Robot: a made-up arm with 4 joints.
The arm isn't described. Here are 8 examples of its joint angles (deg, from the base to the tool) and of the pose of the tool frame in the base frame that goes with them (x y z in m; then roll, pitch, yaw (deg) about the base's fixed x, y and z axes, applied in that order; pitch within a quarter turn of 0, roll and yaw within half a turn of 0).
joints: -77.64 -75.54 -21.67 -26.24
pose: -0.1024 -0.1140 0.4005 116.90 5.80 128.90
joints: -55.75 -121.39 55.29 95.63
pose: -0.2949 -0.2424 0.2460 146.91 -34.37 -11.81
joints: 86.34 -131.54 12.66 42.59
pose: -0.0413 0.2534 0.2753 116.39 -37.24 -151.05
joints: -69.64 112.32 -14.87 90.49
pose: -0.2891 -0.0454 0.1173 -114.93 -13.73 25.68
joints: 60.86 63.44 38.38 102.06
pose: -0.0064 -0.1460 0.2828 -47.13 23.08 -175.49
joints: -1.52 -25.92 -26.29 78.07
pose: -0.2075 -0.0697 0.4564 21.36 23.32 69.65
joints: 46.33 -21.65 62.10 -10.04
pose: -0.0591 -0.1023 0.4763 39.92 67.94 -120.94
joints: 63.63 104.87 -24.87 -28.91
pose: -0.2438 0.0115 0.1866 -59.74 -3.80 35.04
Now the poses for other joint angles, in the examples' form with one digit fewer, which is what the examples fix.
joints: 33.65 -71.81 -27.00 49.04
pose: -0.033 0.058 0.454 91.0 34.2 162.6
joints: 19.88 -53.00 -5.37 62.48
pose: -0.062 -0.068 0.479 57.3 20.6 129.9
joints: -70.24 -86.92 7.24 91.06
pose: -0.292 -0.195 0.413 88.0 -7.2 18.5
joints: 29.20 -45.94 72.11 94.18
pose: 0.061 -0.122 0.333 28.4 -55.2 175.3
